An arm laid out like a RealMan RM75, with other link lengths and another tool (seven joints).
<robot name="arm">
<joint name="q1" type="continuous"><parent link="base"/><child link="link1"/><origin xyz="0 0 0.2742" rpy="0 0 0"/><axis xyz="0 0 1"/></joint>
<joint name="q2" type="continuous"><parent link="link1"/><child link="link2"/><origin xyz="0 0 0" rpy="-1.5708 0 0"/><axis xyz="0 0 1"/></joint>
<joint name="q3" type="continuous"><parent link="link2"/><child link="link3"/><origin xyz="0 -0.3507 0" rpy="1.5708 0 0"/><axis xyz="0 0 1"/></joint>
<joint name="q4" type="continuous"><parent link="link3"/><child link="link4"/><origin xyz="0 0 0" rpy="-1.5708 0 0"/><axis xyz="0 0 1"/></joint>
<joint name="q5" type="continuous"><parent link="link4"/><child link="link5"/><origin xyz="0 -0.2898 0" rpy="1.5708 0 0"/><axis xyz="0 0 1"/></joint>
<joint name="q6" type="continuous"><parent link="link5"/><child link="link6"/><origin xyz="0 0 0" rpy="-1.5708 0 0"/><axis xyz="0 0 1"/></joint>
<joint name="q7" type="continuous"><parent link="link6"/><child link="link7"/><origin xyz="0 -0.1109 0" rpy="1.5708 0 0"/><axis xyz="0 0 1"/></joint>
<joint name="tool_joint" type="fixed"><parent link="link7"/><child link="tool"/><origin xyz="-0.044 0.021 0.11" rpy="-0.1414 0 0.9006"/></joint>
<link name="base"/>
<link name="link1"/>
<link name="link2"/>
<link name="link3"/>
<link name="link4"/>
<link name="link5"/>
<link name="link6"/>
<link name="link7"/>
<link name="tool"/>
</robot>
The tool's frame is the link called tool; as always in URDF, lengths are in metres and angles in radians. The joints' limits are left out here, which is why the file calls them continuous.
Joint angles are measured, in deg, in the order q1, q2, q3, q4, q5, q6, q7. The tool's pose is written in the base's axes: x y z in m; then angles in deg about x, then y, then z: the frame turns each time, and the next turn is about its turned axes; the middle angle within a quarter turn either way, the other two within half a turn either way. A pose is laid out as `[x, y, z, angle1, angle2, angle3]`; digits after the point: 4 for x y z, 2 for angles.
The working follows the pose.
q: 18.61, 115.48, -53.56, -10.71, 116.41, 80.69, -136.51
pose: [0.4137, 0.4007, -0.0398, -116.19, -31.42, 100.52]
Where each joint sits with the arm in this pose, in the base's axes (m; each line is computed from the numbers above, not from the rounded line before):
q1: 0.0000 0.0000 0.2742
q2: 0.0000 0.0000 0.2742
q3: 0.3000 0.1010 0.1233
q4: 0.3000 0.1010 0.1233
q5: 0.5429 0.2285 0.0297
q6: 0.5429 0.2285 0.0297
q7: 0.4987 0.3185 -0.0177
the tool: 0.4137 0.4007 -0.0398

